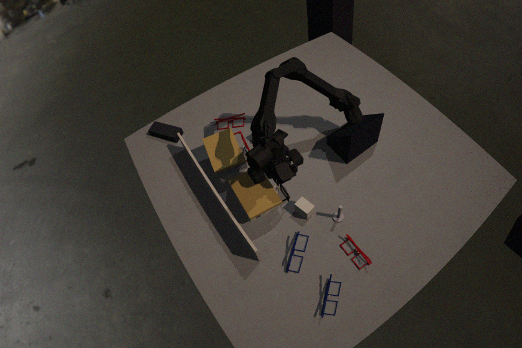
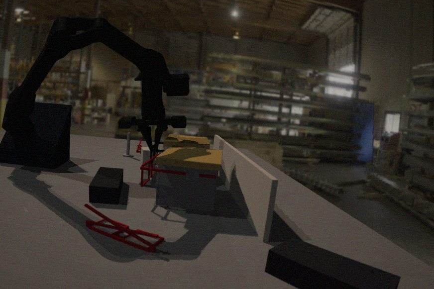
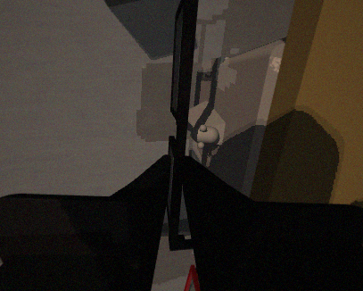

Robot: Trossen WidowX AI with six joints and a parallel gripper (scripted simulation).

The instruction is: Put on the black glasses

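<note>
Now: gripper tip 7 cm short of the display head and 1 cm above it. Round my gripper tip: grey post stand 24 cm to the left, 8 cm behind, 4 cm below; then white block 13 cm to the left, 4 cm below, 1 cm behind; then white board 19 cm ahead, 13 cm to the right, 1 cm below.
</note>
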